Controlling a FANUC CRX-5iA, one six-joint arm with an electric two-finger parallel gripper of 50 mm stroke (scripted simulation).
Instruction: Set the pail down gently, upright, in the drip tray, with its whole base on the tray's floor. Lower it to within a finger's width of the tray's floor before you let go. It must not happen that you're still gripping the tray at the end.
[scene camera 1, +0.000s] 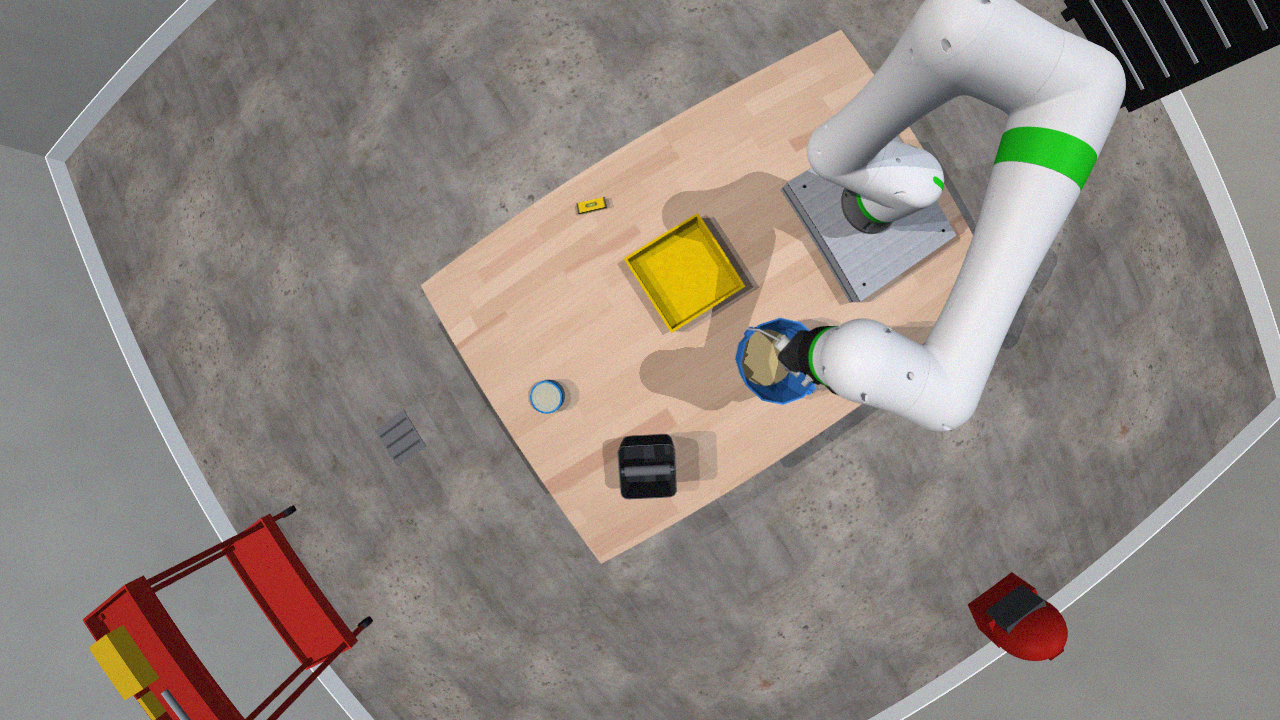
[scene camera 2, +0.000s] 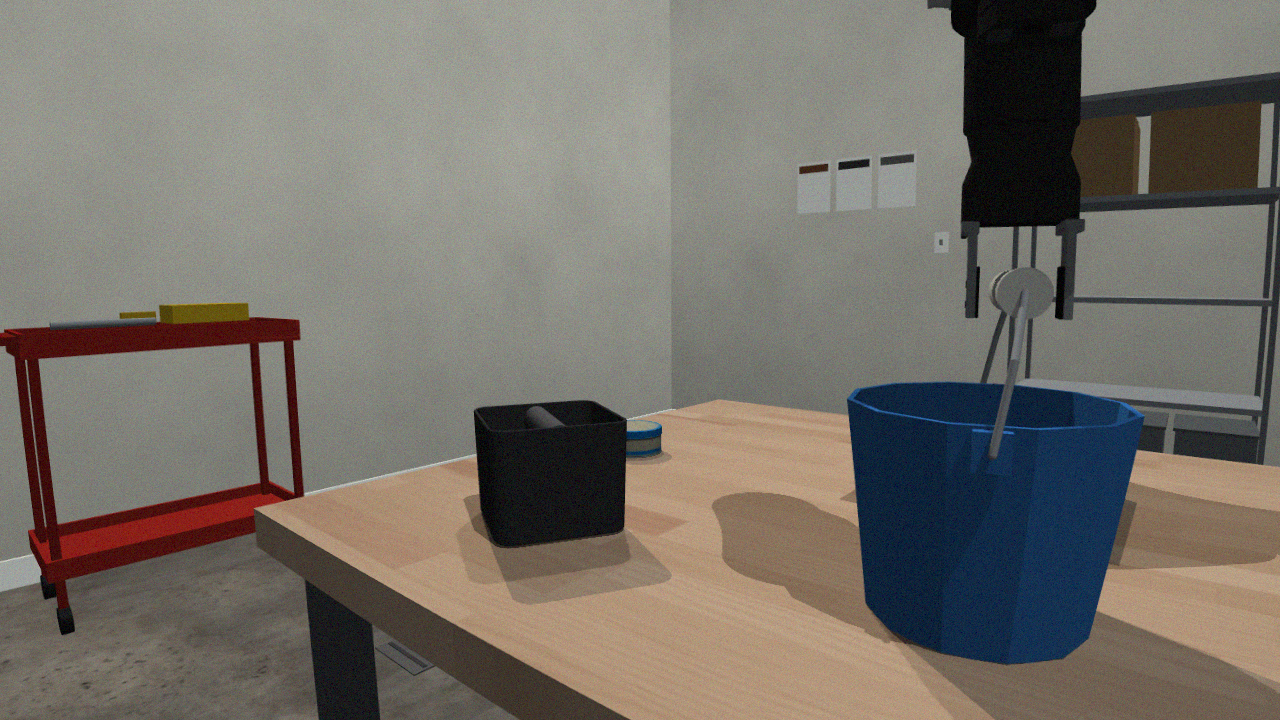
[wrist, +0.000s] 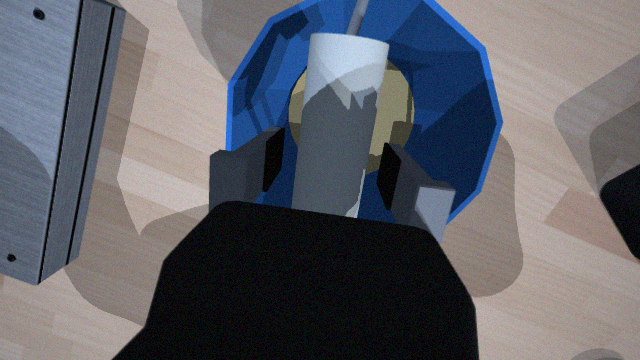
Scene:
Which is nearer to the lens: the black box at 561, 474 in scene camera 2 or the blue pail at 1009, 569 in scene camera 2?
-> The blue pail.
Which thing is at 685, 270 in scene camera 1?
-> A yellow drip tray.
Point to a blue pail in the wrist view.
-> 438, 101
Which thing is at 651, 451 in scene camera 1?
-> A black box.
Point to my gripper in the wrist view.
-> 331, 156

